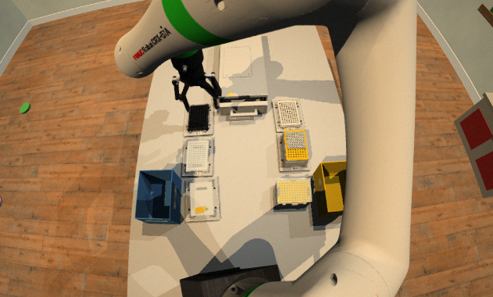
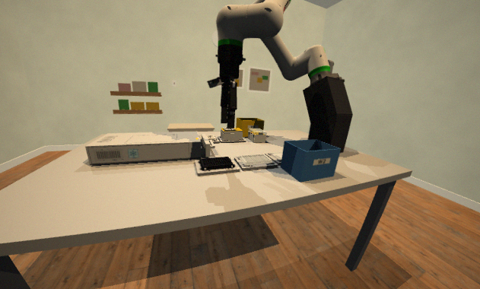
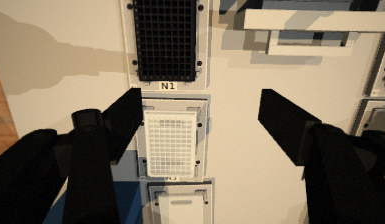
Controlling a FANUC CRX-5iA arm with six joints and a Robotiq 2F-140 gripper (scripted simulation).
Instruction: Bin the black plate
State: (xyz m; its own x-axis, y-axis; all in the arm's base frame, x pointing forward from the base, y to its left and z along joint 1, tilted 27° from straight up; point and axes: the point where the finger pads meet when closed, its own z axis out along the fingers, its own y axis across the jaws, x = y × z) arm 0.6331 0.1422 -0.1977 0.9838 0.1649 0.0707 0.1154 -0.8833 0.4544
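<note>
Now: the black plate 50 mm ahead of my hand, 50 mm to the left of it and 170 mm below it. From my hand the other things lie so: long cooler: 260 mm ahead, 120 mm to the right, 150 mm below; white plate: 130 mm behind, 30 mm to the left, 170 mm below; work nest N1: 50 mm ahead, 50 mm to the left, 180 mm below.
</note>
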